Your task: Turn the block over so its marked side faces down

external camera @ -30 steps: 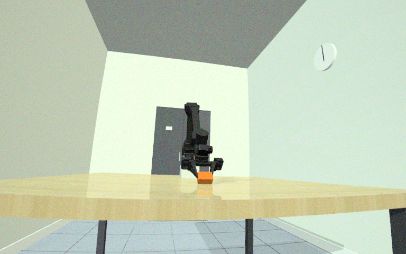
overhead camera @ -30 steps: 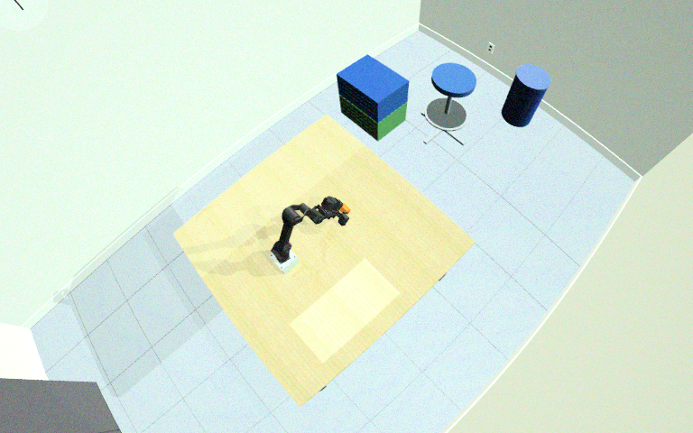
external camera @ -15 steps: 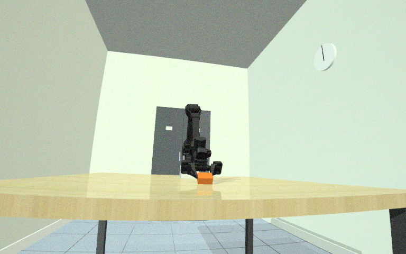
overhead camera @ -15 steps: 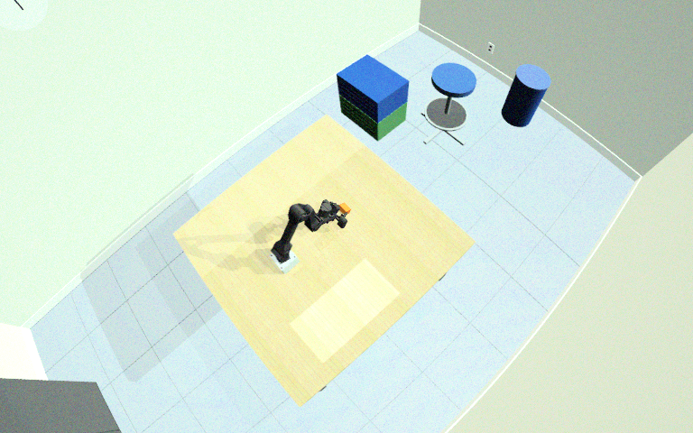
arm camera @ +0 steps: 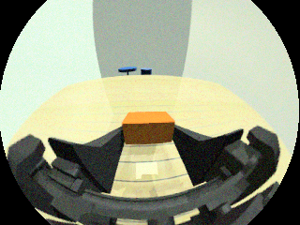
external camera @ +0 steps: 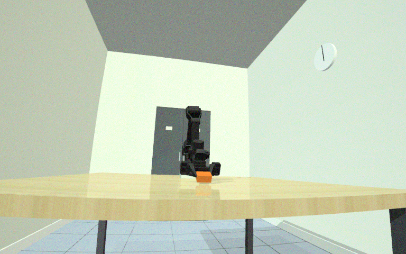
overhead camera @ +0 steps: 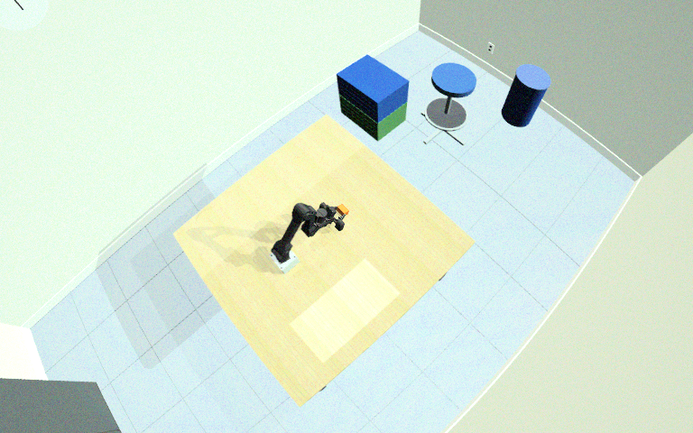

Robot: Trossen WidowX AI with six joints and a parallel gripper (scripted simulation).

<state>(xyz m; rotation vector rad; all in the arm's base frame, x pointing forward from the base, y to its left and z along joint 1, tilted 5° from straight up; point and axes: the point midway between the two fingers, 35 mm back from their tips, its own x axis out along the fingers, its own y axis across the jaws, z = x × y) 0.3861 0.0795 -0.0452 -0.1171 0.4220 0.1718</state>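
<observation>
My gripper tip is 1 cm above the orange block.
</observation>
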